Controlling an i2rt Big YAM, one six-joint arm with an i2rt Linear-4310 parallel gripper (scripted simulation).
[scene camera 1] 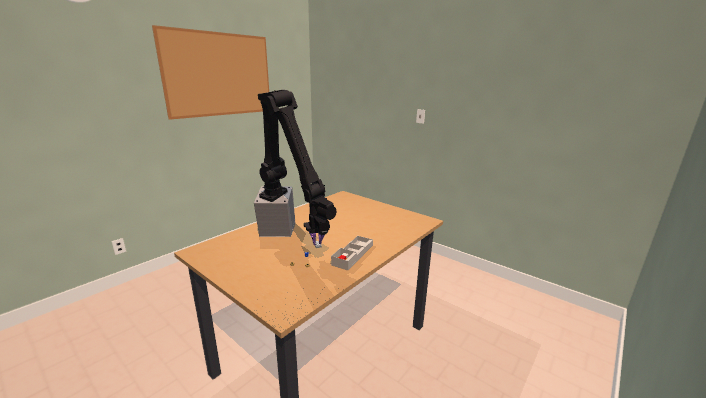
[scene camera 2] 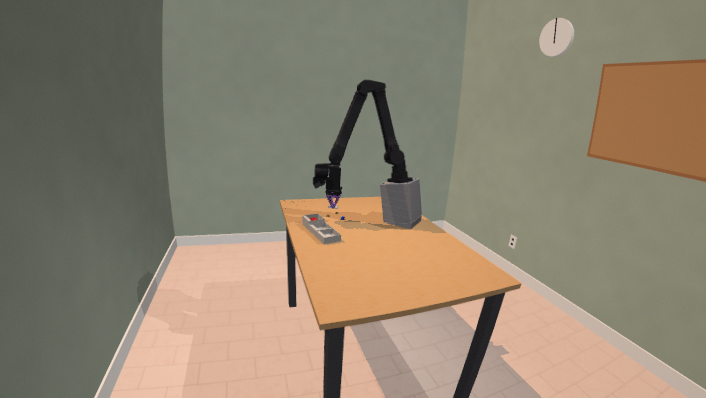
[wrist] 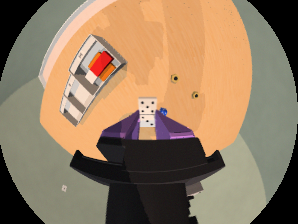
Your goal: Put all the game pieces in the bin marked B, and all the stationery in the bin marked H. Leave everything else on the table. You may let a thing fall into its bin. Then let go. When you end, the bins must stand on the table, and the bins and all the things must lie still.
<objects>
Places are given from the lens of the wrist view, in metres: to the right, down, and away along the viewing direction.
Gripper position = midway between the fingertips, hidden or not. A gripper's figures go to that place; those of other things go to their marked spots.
my gripper (wrist: pixel 147 113): 0.00, 0.00, 0.13
three-compartment bin tray (wrist: pixel 79 95): -0.18, -0.05, 0.18
</objects>
